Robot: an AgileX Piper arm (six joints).
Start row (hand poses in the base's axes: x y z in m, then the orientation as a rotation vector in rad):
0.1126 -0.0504 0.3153 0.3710 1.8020 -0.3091
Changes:
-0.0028 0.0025 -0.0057 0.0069 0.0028 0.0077
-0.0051 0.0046 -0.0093 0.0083 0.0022 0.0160
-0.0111 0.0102 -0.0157 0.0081 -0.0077 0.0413
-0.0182 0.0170 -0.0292 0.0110 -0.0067 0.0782
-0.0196 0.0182 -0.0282 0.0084 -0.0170 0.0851
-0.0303 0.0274 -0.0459 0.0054 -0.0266 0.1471
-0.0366 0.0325 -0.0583 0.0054 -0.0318 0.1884
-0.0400 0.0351 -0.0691 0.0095 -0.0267 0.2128
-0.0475 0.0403 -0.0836 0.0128 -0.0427 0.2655
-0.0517 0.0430 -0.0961 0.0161 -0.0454 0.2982
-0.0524 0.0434 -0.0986 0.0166 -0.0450 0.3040
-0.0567 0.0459 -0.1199 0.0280 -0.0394 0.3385
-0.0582 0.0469 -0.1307 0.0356 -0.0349 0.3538
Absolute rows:
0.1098 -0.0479 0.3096 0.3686 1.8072 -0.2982
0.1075 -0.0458 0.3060 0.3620 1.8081 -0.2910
0.1015 -0.0402 0.2996 0.3398 1.8015 -0.2712
0.0944 -0.0334 0.2861 0.3081 1.8074 -0.2430
0.0930 -0.0322 0.2871 0.3011 1.7975 -0.2382
0.0823 -0.0230 0.2694 0.2436 1.7934 -0.1954
0.0760 -0.0179 0.2570 0.2066 1.7916 -0.1654
0.0726 -0.0153 0.2462 0.1866 1.7991 -0.1457
0.0651 -0.0101 0.2317 0.1429 1.7870 -0.1027
0.0609 -0.0074 0.2192 0.1158 1.7863 -0.0764
0.0602 -0.0070 0.2167 0.1108 1.7870 -0.0720
0.0559 -0.0045 0.1954 0.0865 1.7957 -0.0388
0.0544 -0.0035 0.1846 0.0771 1.8019 -0.0222

